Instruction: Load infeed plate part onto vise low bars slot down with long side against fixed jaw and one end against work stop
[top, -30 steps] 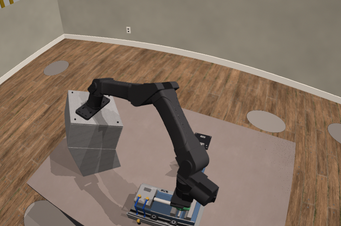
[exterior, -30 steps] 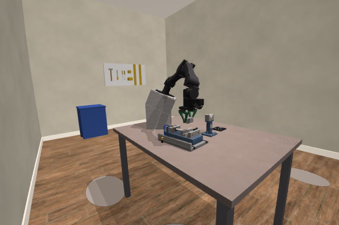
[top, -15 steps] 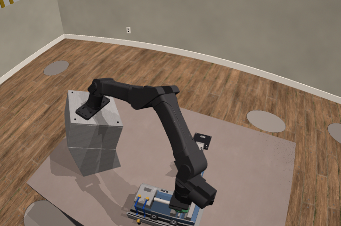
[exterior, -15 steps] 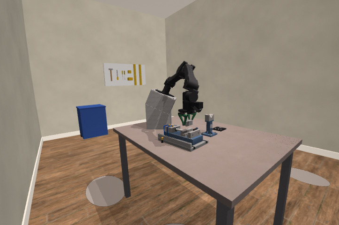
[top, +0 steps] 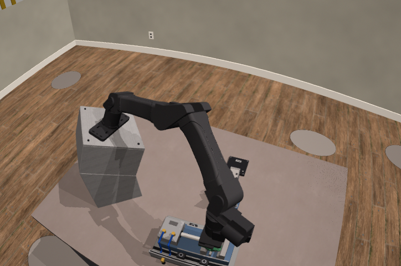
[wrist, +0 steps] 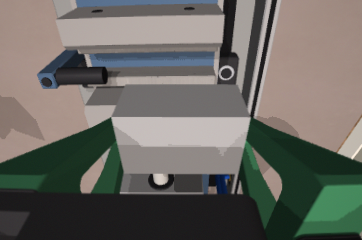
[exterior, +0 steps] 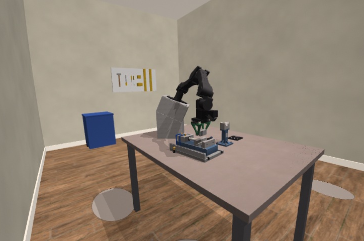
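Now: hand right at the part. Round my hand: work stop rod 7 cm to the left, 5 cm below; then air cylinder 16 cm behind, 1 cm to the left, 6 cm below; then piston rod 8 cm behind, 2 cm to the left, 6 cm below.
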